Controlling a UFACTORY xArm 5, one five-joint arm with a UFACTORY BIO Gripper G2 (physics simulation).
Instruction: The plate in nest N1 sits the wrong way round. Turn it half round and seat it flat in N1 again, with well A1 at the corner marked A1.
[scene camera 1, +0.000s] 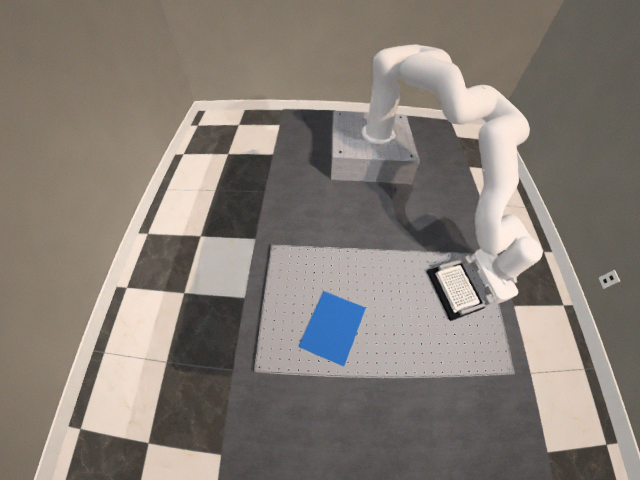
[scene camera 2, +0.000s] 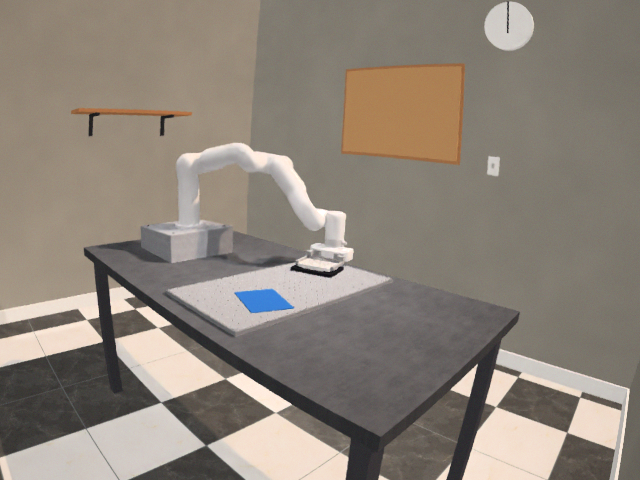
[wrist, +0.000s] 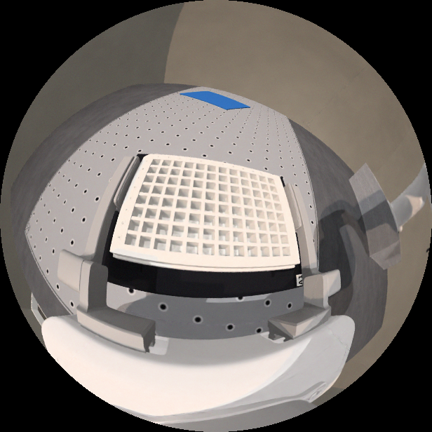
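Note:
The white well plate lies level, its open wells up, at the black nest. I cannot tell whether it sits fully down or slightly raised. The nest's A1 label shows at the near right corner in the wrist view, partly hidden by a finger. Faint marks on the plate's left rim are too small to read. My gripper is shut on the plate, with one finger pad against each short side.
The nest stands on a grey perforated board. A flat blue rectangle lies on the same board, well apart from the nest. The arm's metal base block stands at the table's back.

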